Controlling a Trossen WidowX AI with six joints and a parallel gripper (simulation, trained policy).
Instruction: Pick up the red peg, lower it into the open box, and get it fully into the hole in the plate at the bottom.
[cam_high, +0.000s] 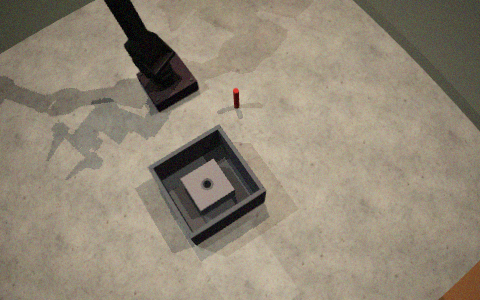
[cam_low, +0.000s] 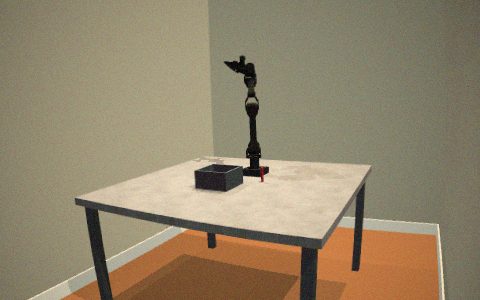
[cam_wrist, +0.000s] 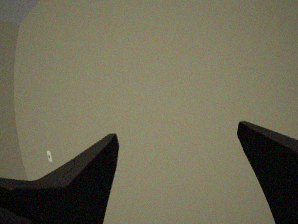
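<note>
The red peg lies 66 cm below my gripper tip, 40 cm to the left of it and 40 cm ahead of it. The rest, counted from my gripper tip: dark box (67 cm below, 55 cm ahead, 21 cm to the left); then pale plate (66 cm below, 55 cm ahead, 21 cm to the left).
</note>
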